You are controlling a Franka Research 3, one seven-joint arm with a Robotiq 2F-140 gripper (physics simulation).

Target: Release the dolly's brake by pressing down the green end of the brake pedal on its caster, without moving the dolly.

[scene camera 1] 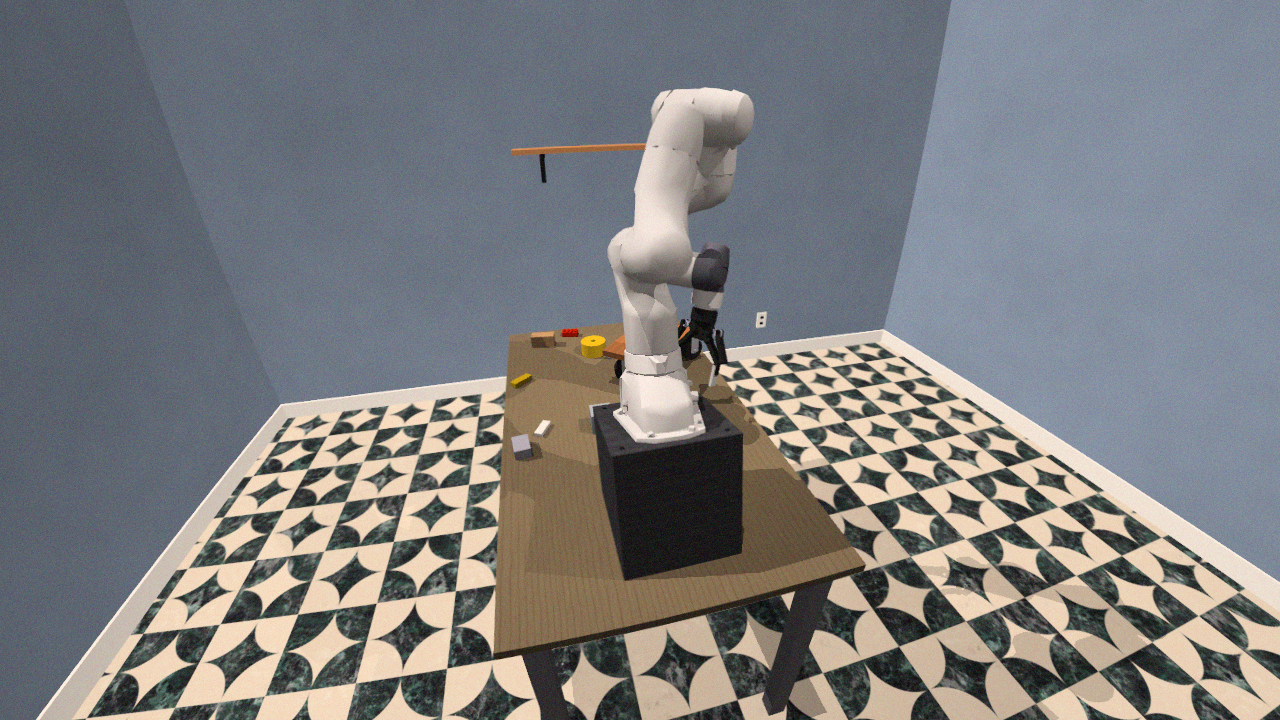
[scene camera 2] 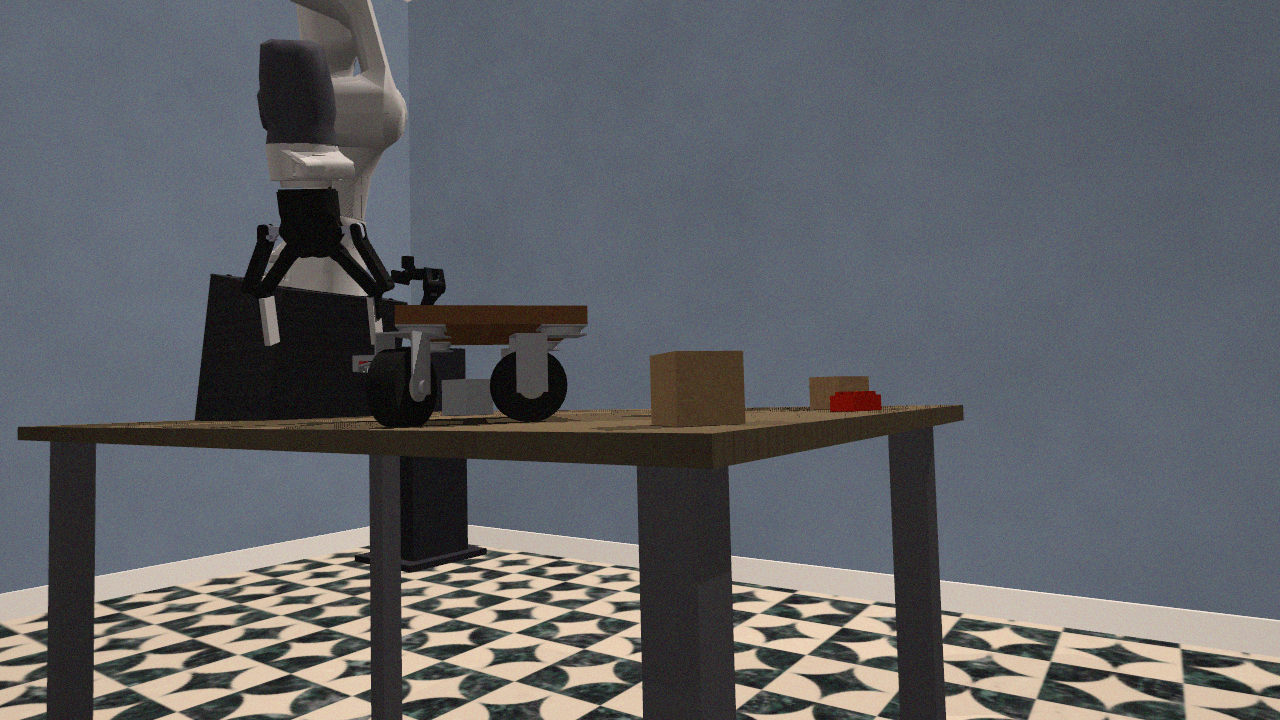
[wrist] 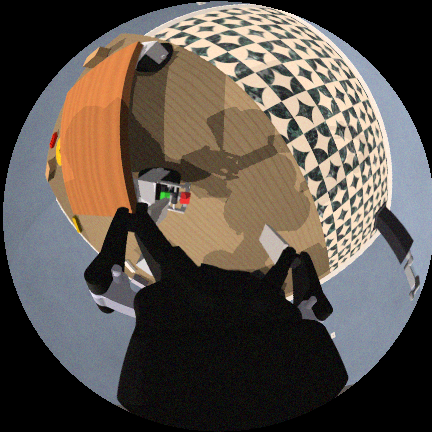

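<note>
The dolly [scene camera 1: 614, 347] [scene camera 2: 492, 315] [wrist: 95, 155] has an orange-brown wooden deck on black-wheeled casters. Its near caster [wrist: 146, 192] carries the brake pedal, with a green end [wrist: 165, 195] beside the caster housing and a red end [wrist: 185, 198] farther out. In scene camera 2 part of the pedal [scene camera 2: 362, 362] shows left of the wheel. My gripper [scene camera 2: 322, 333] [wrist: 216, 220] is open and empty, pointing down. In the wrist view one pale fingertip reaches close to the green end and hides part of it; I cannot tell if they touch. The other finger is beyond the red side.
The deck edge stands close to the near finger. A wooden block [scene camera 2: 697, 387], a smaller block [scene camera 1: 542, 339], a red brick [scene camera 1: 570, 332] [scene camera 2: 855, 401], a yellow cylinder [scene camera 1: 592, 346] and a yellow bar [scene camera 1: 520, 380] are on the table [scene camera 1: 554, 573] [scene camera 2: 537, 440]. The black robot base [scene camera 1: 671, 501] stands behind.
</note>
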